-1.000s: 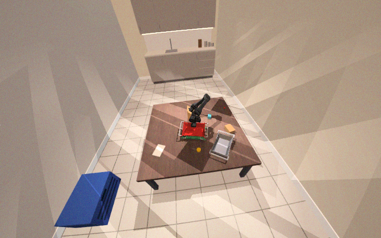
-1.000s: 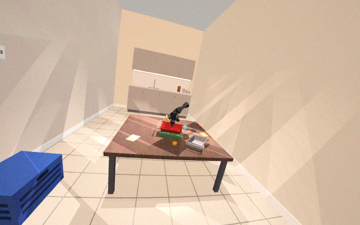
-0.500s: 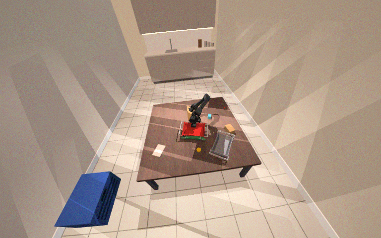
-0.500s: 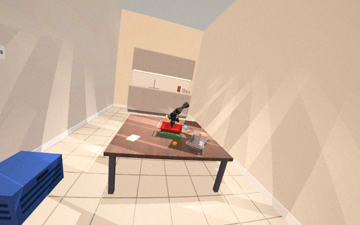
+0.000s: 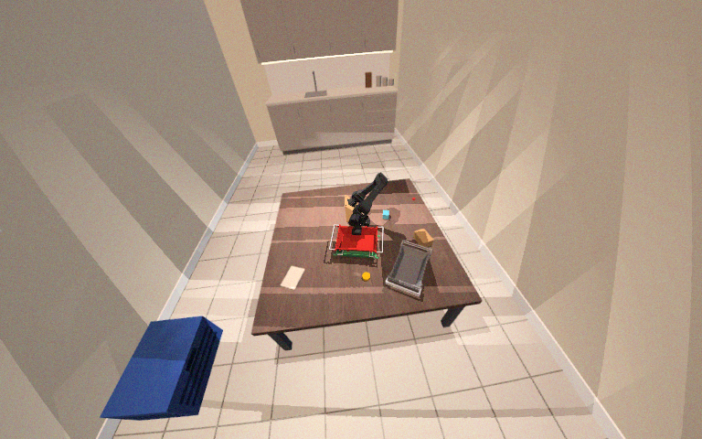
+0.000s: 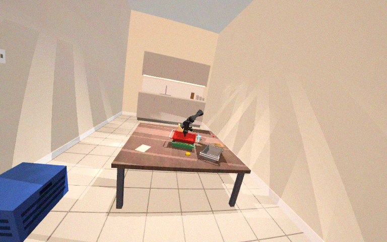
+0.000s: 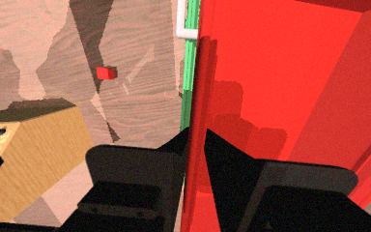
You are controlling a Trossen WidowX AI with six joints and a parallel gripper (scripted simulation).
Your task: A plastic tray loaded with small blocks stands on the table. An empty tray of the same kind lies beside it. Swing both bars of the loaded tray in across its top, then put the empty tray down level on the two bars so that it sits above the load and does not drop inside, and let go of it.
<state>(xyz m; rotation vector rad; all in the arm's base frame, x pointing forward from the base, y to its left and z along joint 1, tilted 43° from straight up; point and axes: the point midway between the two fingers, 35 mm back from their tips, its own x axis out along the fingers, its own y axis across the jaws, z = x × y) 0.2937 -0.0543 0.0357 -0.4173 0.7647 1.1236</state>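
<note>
My gripper tip is now 70 mm short of the red tray, 30 mm to the left of it and 20 mm below it. The rest, counted from my gripper tip: cyan cube: 200 mm behind, 280 mm to the left, 80 mm below; small red block: 120 mm behind, 90 mm to the left, 90 mm below; yellow disc: 300 mm ahead, 30 mm to the right, 90 mm below.
</note>
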